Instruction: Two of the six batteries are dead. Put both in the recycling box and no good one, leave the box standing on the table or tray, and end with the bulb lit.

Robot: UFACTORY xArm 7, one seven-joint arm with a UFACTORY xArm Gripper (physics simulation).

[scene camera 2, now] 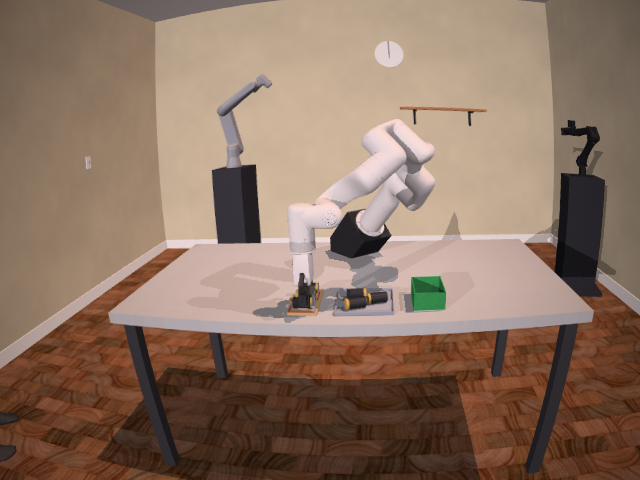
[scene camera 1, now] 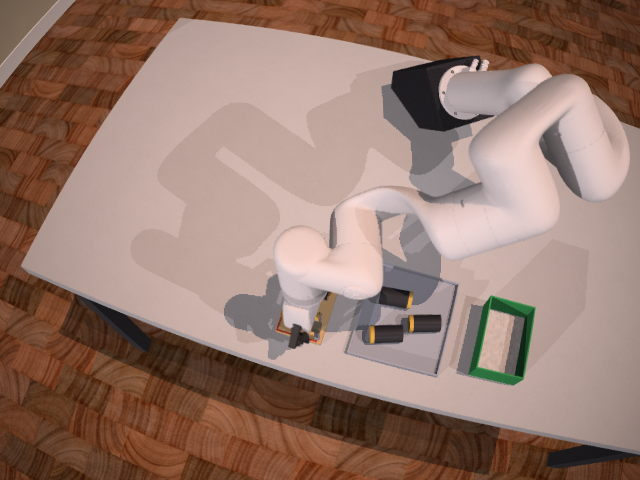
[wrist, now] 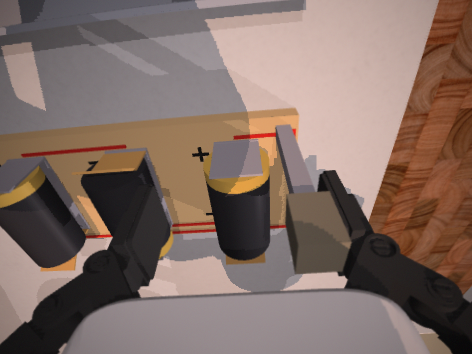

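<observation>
The battery holder carries three black batteries in the wrist view. The right battery and left battery have yellow ends at the top; the middle battery has its yellow end at the bottom. My gripper is open and low over the holder, its fingers either side of the right battery; the left finger overlaps the middle battery. An olive block stands beside the right finger. Three batteries lie in the tray. The green box stands upright, empty. I cannot identify the bulb.
The tray is between the holder and the box. The table's front edge runs close by the holder. The black robot base stands at the back of the table, and the arm reaches over the table to the holder.
</observation>
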